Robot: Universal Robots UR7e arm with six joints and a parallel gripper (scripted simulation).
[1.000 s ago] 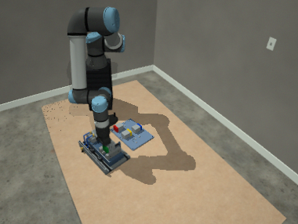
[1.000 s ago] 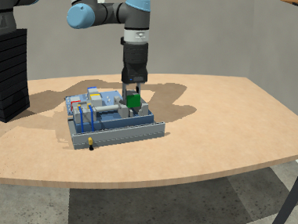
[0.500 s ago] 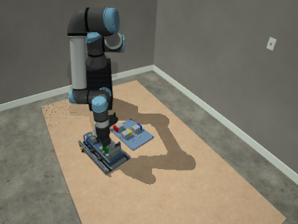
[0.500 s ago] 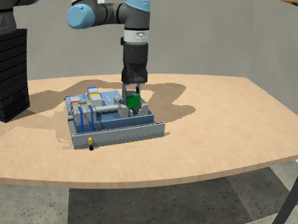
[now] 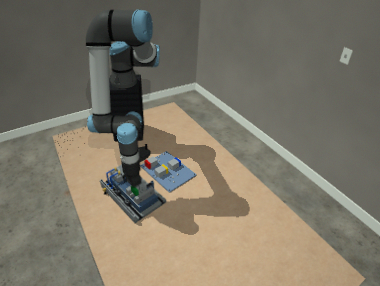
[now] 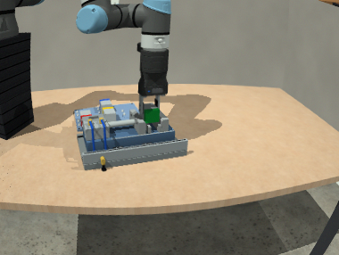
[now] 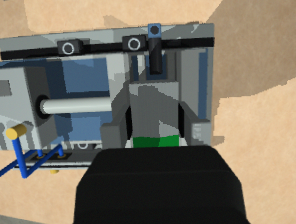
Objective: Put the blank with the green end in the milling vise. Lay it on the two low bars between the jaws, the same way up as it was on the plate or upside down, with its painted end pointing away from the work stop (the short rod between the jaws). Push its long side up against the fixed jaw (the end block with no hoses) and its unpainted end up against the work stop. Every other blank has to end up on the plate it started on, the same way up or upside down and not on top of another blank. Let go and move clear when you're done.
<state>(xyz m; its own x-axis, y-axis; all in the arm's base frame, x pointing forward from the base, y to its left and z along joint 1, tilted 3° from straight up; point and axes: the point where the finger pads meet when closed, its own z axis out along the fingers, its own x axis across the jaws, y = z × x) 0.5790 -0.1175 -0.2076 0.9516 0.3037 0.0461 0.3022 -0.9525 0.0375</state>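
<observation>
The fixed jaw lies 5 cm below my hand, 3 cm ahead of it and 2 cm to the left of it. The rest, counted from my hand: green-ended blank: 2 cm below; piston rod: 8 cm behind, 5 cm below, 2 cm to the right; work stop rod: 5 cm to the left, 3 cm below, 1 cm behind.
</observation>
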